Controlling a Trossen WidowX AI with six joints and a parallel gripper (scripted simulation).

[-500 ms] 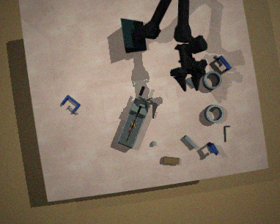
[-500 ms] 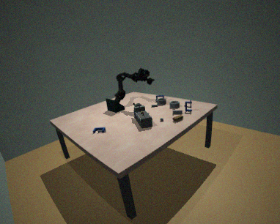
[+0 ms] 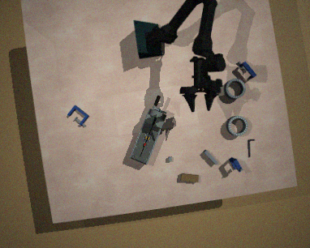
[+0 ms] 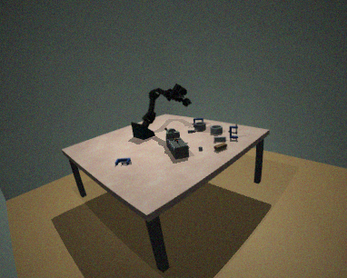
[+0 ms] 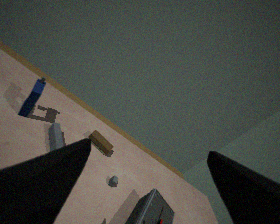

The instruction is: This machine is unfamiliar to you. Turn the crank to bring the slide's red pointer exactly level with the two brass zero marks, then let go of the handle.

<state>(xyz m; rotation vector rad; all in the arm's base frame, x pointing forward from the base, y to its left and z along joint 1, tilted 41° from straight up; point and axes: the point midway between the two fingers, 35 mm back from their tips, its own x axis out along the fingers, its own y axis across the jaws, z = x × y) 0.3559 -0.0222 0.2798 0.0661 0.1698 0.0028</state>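
My gripper tip is 19 cm above the dark handle, 17 cm to the left of it and 8 cm past it. From my gripper tip the other things lie so: small grey cube: 29 cm below, 21 cm ahead, 14 cm to the right; red pointer: 25 cm to the right, 22 cm below, 12 cm ahead; grey bar: 29 cm below, 23 cm ahead, 7 cm to the left.
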